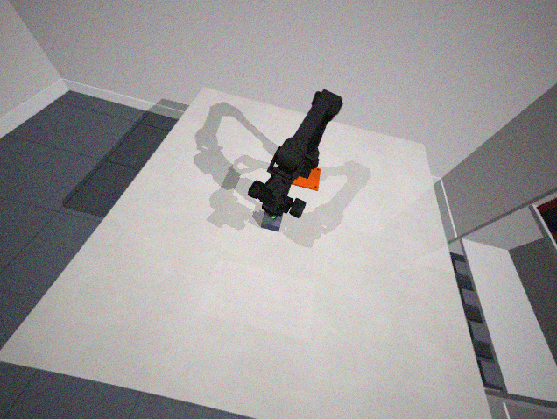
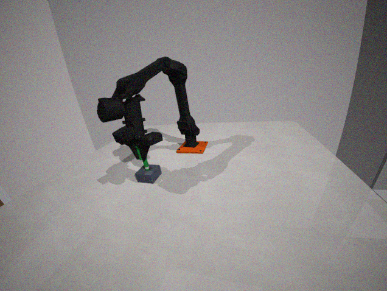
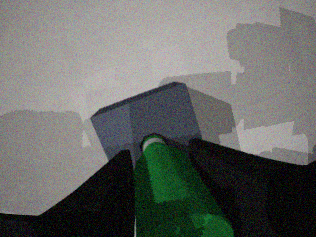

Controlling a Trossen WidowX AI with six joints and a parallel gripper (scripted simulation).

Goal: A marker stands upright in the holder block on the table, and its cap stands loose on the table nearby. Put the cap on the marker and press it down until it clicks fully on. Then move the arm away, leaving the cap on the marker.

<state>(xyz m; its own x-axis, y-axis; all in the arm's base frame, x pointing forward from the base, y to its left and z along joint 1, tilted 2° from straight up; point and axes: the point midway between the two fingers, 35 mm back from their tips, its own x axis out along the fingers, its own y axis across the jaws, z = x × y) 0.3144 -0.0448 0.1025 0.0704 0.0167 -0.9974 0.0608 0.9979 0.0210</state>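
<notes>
Right now my gripper tip is 1 cm past the green cap and 3 cm below it.
</notes>
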